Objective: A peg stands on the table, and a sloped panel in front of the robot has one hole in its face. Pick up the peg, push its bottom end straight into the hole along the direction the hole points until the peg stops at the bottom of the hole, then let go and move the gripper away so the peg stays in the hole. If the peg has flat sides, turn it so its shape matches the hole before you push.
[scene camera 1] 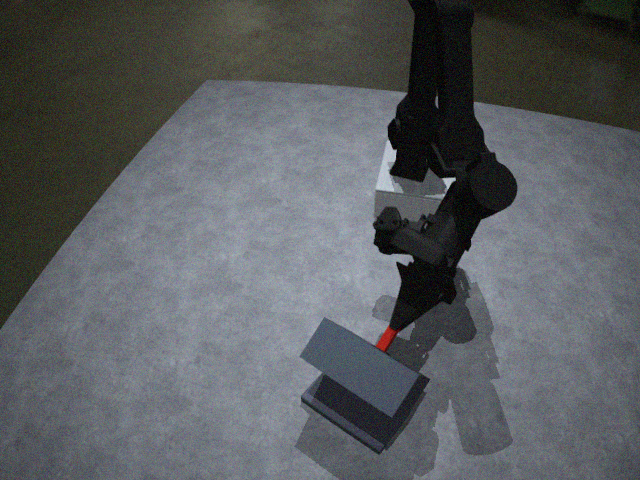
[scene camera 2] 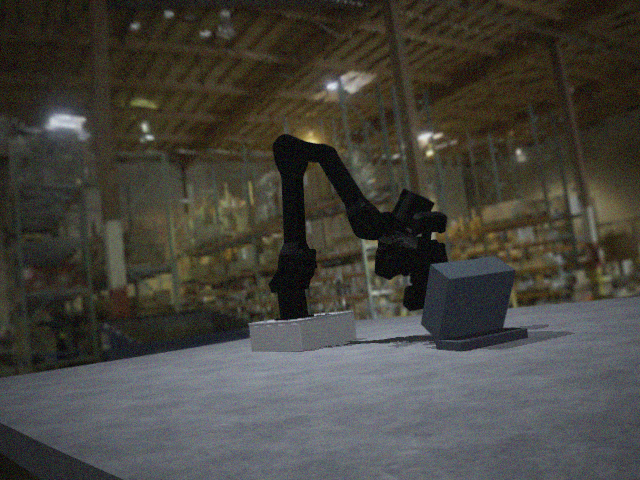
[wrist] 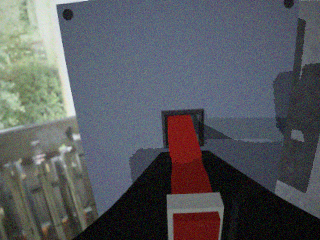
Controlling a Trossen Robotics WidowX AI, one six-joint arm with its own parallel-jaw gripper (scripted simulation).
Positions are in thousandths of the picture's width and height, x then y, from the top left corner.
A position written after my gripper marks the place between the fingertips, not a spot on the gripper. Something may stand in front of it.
my gripper: scene camera 1 615, 686; scene camera 2 702, 586; wrist 577, 673
